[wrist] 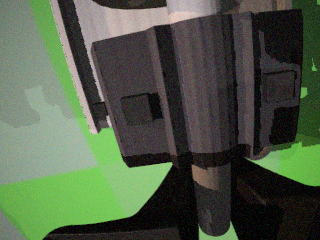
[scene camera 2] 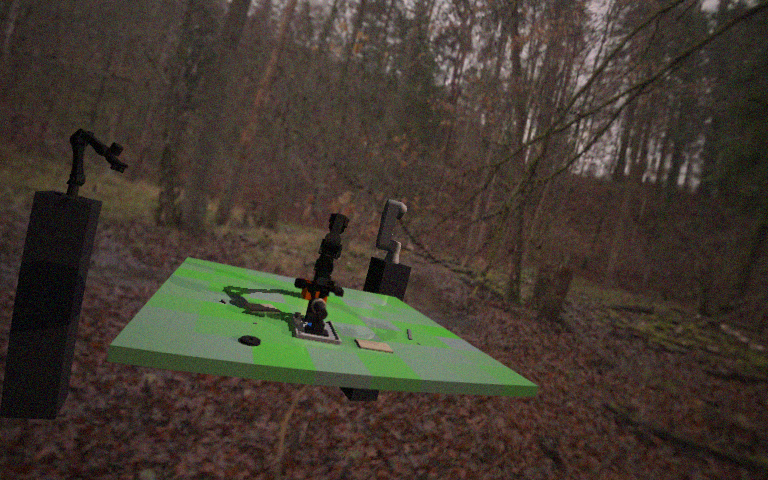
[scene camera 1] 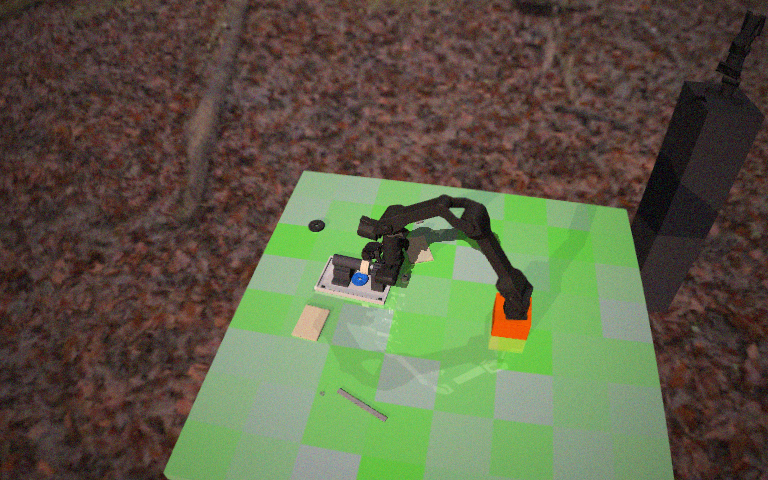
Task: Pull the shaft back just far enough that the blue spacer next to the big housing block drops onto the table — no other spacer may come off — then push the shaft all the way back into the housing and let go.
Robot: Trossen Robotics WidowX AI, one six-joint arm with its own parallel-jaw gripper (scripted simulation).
Scene:
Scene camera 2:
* my gripper: 314,308
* dark housing block: 320,330

